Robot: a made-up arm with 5 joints.
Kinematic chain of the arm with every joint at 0, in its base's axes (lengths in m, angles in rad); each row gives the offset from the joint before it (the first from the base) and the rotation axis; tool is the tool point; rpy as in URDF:
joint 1: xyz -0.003 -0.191 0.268 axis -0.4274 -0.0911 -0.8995
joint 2: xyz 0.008 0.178 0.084 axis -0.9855 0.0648 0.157
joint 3: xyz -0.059 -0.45 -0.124 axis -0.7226 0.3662 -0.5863
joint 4: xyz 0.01 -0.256 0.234 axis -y
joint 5: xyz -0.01 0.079 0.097 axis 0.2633 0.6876 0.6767
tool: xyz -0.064 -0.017 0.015 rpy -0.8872 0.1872 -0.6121
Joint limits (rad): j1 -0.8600..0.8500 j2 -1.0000..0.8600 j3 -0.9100..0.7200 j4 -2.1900..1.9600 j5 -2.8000..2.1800
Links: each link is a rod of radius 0.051 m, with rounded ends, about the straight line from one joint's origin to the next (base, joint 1, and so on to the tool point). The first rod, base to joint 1, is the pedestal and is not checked.
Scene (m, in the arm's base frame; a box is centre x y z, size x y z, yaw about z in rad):
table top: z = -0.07
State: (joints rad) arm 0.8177 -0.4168 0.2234 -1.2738 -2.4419
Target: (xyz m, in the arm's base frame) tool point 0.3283 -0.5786 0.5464
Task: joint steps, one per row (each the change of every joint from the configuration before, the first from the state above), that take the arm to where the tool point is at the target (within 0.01 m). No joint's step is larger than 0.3 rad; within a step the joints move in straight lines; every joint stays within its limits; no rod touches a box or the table.
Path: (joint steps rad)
1: -0.2852 0.1685 -0.1496 0.0558 -0.0706
2: -0.2851 0.1686 -0.1496 0.0559 -0.0705
3: -0.2852 0.1685 -0.1496 0.0558 -0.0706
4: -0.2852 0.1685 -0.1496 0.0558 -0.0706
5: -0.2851 0.1686 -0.1497 0.0559 -0.0706

